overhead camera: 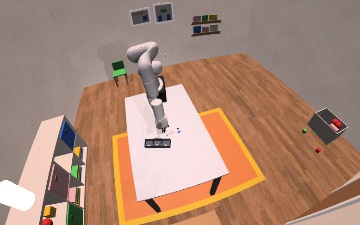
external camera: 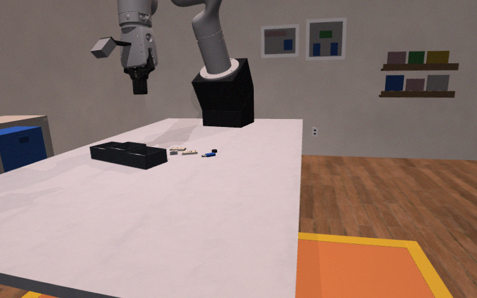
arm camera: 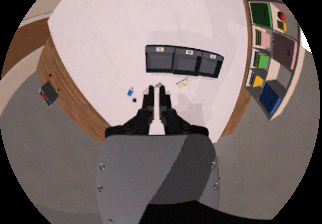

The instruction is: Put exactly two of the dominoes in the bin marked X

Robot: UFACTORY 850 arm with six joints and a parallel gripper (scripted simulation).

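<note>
The small grey piece lies 100 mm behind my hand, 60 mm to the left of it and 210 mm below it. Round my hand: black bin tray 40 mm behind, 80 mm to the right, 200 mm below; then blue USB stick 60 mm behind, 170 mm to the left, 220 mm below; then small black piece 110 mm behind, 190 mm to the left, 220 mm below.
</note>
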